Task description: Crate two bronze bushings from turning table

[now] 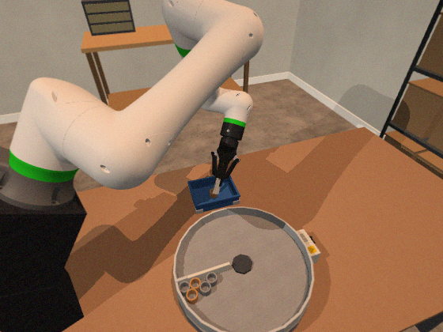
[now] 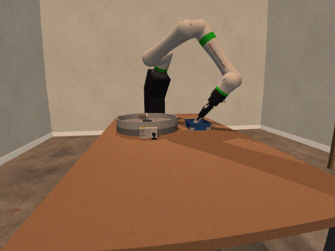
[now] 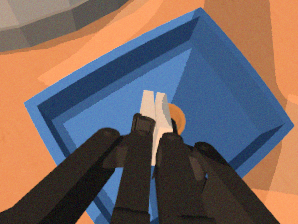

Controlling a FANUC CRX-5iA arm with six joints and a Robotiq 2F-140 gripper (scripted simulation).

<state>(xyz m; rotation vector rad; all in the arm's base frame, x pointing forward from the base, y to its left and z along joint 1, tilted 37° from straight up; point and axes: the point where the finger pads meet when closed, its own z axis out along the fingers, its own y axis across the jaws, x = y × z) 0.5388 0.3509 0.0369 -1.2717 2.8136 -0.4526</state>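
Right now my hand is 2 cm past the blue crate and 4 cm above it. From my hand the other things lie so: turning table 6 cm ahead, 35 cm to the right, 1 cm below.
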